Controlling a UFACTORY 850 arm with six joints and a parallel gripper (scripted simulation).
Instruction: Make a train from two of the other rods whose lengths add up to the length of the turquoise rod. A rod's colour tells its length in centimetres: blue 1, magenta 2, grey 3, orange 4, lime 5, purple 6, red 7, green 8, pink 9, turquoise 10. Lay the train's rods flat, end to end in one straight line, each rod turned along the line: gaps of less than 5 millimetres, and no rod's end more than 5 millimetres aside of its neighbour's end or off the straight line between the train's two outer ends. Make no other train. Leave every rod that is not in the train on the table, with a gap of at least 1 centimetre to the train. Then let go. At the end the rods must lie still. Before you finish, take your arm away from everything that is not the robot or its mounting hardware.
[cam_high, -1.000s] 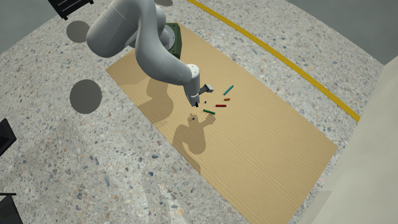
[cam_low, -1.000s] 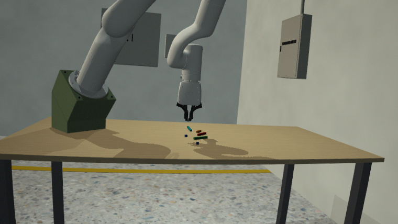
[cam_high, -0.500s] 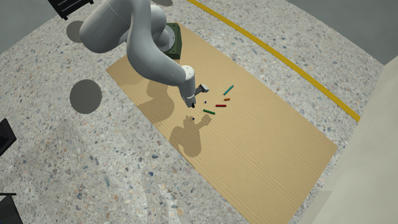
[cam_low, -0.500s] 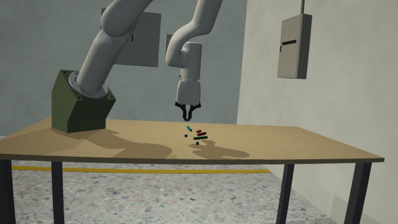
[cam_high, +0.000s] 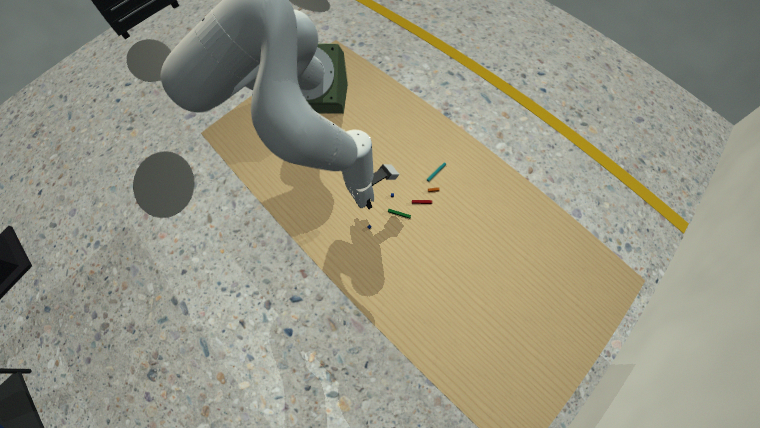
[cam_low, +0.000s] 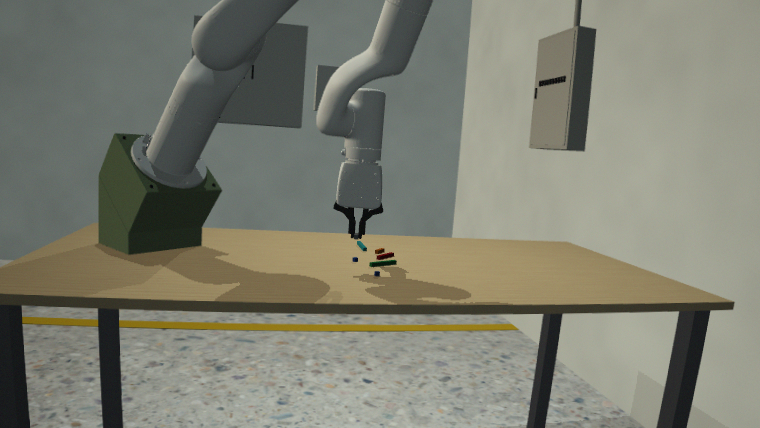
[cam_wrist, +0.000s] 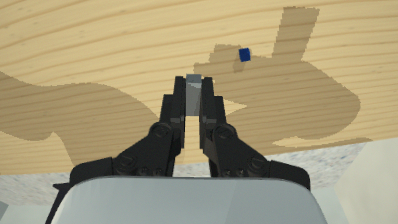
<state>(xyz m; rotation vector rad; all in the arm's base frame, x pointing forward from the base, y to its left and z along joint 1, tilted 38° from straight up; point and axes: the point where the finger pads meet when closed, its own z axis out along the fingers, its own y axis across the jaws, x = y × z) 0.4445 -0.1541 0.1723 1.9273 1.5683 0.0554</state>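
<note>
My gripper is now 16 cm to the right of the red rod, 13 cm short of it and 10 cm above it. Round my hand: grey rod: 2 cm below; green rod: 10 cm below, 10 cm ahead, 8 cm to the left; orange rod: 22 cm to the left, 13 cm ahead, 10 cm below.
</note>
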